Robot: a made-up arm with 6 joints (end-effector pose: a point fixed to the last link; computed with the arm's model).
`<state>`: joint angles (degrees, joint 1 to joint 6).
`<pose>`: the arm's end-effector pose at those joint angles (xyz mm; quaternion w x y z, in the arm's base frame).
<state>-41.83 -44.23 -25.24 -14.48 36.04 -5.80</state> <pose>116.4 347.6 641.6 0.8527 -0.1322 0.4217 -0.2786</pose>
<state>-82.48 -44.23 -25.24 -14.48 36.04 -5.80</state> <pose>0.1 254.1 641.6 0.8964 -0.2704 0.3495 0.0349</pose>
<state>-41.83 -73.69 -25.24 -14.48 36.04 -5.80</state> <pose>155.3 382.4 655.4 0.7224 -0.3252 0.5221 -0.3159</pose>
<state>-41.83 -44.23 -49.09 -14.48 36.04 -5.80</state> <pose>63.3 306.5 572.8 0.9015 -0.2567 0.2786 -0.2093</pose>
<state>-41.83 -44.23 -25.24 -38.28 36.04 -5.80</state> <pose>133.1 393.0 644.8 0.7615 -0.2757 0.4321 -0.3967</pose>
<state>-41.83 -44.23 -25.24 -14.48 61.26 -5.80</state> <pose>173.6 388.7 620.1 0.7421 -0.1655 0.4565 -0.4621</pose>
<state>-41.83 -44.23 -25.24 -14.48 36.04 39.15</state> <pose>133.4 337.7 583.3 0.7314 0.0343 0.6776 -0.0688</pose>
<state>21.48 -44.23 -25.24 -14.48 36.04 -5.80</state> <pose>335.8 296.2 641.6 0.5796 0.1088 0.4283 -0.6847</pose>
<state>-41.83 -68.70 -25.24 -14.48 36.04 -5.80</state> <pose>148.4 376.2 655.0 0.7481 -0.2937 0.5074 -0.3110</pose>
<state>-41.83 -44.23 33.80 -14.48 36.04 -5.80</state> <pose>308.4 304.6 759.1 0.5817 0.1886 0.6864 -0.3935</pose>
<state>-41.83 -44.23 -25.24 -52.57 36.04 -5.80</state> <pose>145.8 418.4 637.7 0.6907 -0.3566 0.4294 -0.4597</pose>
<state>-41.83 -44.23 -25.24 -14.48 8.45 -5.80</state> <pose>73.7 279.4 644.6 0.9265 -0.0885 0.3603 -0.0628</pose>
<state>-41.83 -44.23 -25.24 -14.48 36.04 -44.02</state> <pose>84.3 379.7 668.4 0.8541 -0.2589 0.1519 -0.4248</pose>
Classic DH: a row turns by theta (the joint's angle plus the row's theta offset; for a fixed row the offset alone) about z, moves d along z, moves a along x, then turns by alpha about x. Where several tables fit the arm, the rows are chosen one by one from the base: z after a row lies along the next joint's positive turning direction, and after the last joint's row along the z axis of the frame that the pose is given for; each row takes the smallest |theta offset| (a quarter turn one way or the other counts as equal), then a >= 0, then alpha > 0; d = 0 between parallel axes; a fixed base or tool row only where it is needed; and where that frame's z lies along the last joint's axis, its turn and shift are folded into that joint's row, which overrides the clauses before.
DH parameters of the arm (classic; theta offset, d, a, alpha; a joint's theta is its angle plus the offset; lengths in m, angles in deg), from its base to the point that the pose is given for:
base (fixed): 37.97 0 0.2339 180
joint 1: 37.97 -0.5492 0.1375 -90
joint 2: -90 0.0278 0.0297 -90
joint 3: -6.74 0.0181 -0.1216 85.6
joint 4: -18.18 -0.0783 0.1008 -143.94
joint 5: 78.67 0.0892 0.1893 -106.38
joint 6: 15.46 -0.0313 -0.0078 -49.33
tool (fixed): 173.3 0.1056 0 0

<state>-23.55 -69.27 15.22 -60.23 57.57 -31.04</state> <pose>478.9 376.2 592.4 0.1223 -0.5233 0.5971 -0.5956</pose>
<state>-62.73 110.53 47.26 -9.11 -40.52 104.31</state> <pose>68.8 278.9 420.9 0.0121 0.0827 0.6749 -0.7331</pose>
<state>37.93 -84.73 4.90 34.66 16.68 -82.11</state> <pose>403.9 254.5 709.2 0.2279 -0.0593 0.1253 -0.9638</pose>
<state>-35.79 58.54 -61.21 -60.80 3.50 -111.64</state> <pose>179.2 551.9 328.6 0.1635 0.0845 -0.6043 -0.7752</pose>
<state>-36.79 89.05 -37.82 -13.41 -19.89 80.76</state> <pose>326.6 438.3 451.1 0.7726 -0.1609 -0.3632 0.4954</pose>
